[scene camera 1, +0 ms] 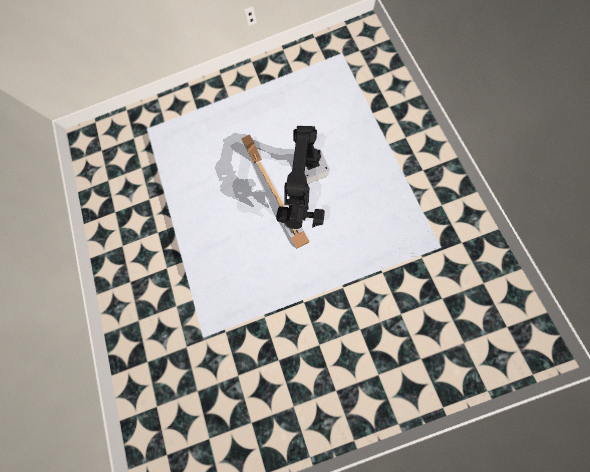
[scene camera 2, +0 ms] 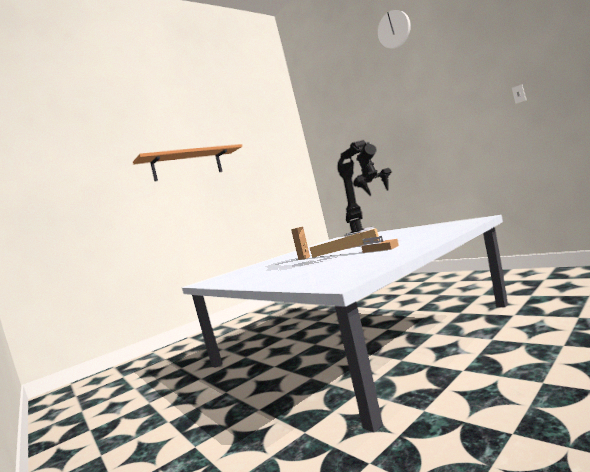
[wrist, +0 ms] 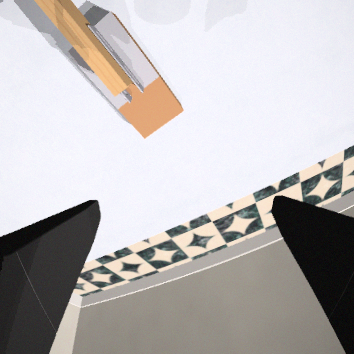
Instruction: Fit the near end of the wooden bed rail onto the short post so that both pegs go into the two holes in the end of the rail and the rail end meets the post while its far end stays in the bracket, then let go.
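Pixels of known places: gripper, fingertip midpoint: (scene camera 1: 302, 225) (scene camera 2: 379, 193) (wrist: 187, 206); arm's base, link origin: (scene camera 1: 312, 162) (scene camera 2: 357, 231).
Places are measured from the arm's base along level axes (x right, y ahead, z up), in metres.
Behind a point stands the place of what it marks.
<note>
The wooden bed rail (scene camera 1: 269, 183) {x -0.025, y 0.252, z -0.006 m} (scene camera 2: 340, 244) {x -0.093, y 0.248, z -0.028 m} (wrist: 82, 44) {x -0.250, y 0.217, z 0.018 m} runs between the short post (scene camera 1: 248, 142) {x 0.173, y 0.278, z 0.101 m} (scene camera 2: 299, 242) {x 0.169, y 0.301, z 0.018 m} and the wooden block (scene camera 1: 300, 240) {x -0.367, y 0.200, z -0.044 m} (scene camera 2: 382, 246) {x -0.354, y 0.240, z -0.060 m} (wrist: 152, 107) {x -0.360, y 0.197, z -0.044 m} that carries the metal bracket. The post stands upright; small dark marks show on its rail-side face, but pegs and holes are too small to judge. A narrow gap shows between post and rail end in scene camera 2. The rail's other end lies between the bracket's (wrist: 116, 56) {x -0.277, y 0.201, z -0.028 m} side plates. My gripper (scene camera 1: 301, 220) {x -0.351, y 0.173, z 0.183 m} (scene camera 2: 378, 192) {x -0.351, y 0.173, z 0.183 m} (wrist: 187, 206) {x -0.351, y 0.173, z 0.183 m} is open and empty, well above the bracket end of the rail.
The arm's base (scene camera 1: 318, 171) {x -0.061, y -0.013, z 0.002 m} stands on the white table (scene camera 1: 240, 280) {x -0.452, y 0.571, z -0.079 m} (scene camera 2: 280, 282) {x -0.199, y 0.734, z -0.080 m}, beside the rail. The arm hides part of the rail near the bracket in scene camera 1. A wall shelf (scene camera 2: 190, 153) hangs on the wall, away from the table.
</note>
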